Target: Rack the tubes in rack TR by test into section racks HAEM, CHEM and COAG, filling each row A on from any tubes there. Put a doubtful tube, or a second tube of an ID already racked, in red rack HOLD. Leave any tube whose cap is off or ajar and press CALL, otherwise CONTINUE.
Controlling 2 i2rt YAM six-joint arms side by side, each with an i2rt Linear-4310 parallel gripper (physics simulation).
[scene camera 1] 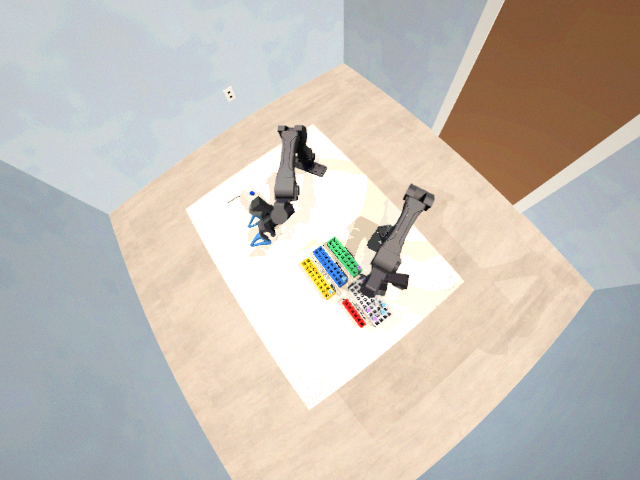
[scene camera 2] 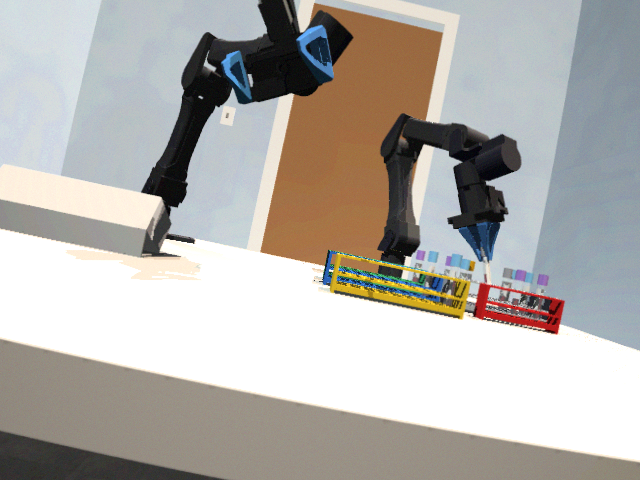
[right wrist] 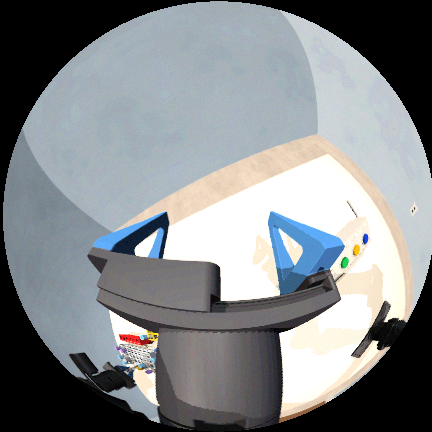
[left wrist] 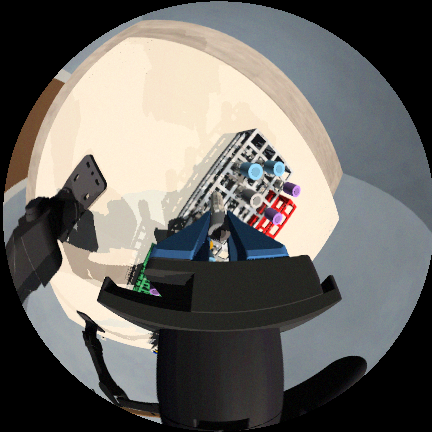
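Where they show: left gripper, fingertip midpoint: (scene camera 1: 377, 292) (scene camera 2: 485, 261) (right wrist: 131, 368) (left wrist: 218, 216); right gripper, fingertip midpoint: (scene camera 1: 249, 236) (scene camera 2: 259, 57) (right wrist: 217, 216); left arm's base, origin of the base link: (left wrist: 69, 203); right arm's base, origin of the base link: (scene camera 1: 308, 166) (left wrist: 91, 321).
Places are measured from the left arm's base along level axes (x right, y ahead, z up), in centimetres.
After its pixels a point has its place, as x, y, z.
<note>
My left gripper (scene camera 2: 484, 259) @(-21.6, 12.2, 10.0) (left wrist: 218, 216) @(-21.6, 12.2, 10.0) is shut on a grey-capped tube (left wrist: 219, 231) @(-20.9, 11.7, 12.8) (scene camera 2: 487, 272) @(-22.3, 12.8, 7.8). It holds it over the pale rack TR (left wrist: 256, 131) @(-31.0, 7.3, 5.7), its lower end hidden. TR also holds light-blue-capped tubes (left wrist: 255, 171) @(-26.8, 10.4, 9.4), purple-capped tubes (left wrist: 274, 216) @(-27.4, 16.6, 9.4) and another grey-capped tube (left wrist: 255, 199) @(-25.8, 13.1, 9.4). The green rack (scene camera 1: 343, 256) @(-2.1, 22.8, 3.0) has a purple-capped tube (scene camera 1: 359, 268) @(-10.0, 17.5, 9.3) at its end. The blue rack (scene camera 1: 329, 266) @(-5.6, 29.8, 3.1) and yellow rack (scene camera 1: 317, 279) @(-10.1, 36.3, 0.8) each have a light blue cap at that end. The red rack (scene camera 1: 354, 312) @(-27.5, 22.7, 3.0) (scene camera 2: 480, 299) @(-21.9, 25.9, 3.0) stands beside TR. My right gripper (scene camera 1: 250, 235) @(6.1, 58.0, 26.5) (right wrist: 217, 216) @(6.1, 58.0, 26.5) is open. Labels are unreadable.
The button box (scene camera 2: 77, 206) @(27.0, 62.9, 4.9) (right wrist: 362, 227) @(36.5, 64.7, 7.6) stands near my right arm, with green (right wrist: 345, 262) @(29.2, 56.9, 6.9), yellow (right wrist: 356, 250) @(33.2, 59.3, 6.9) and blue (right wrist: 365, 239) @(37.5, 61.7, 6.9) buttons. An orange cap (scene camera 2: 471, 265) @(-19.2, 15.5, 8.5) shows close beside the left fingers in scene camera 2. The racks stand close together.
</note>
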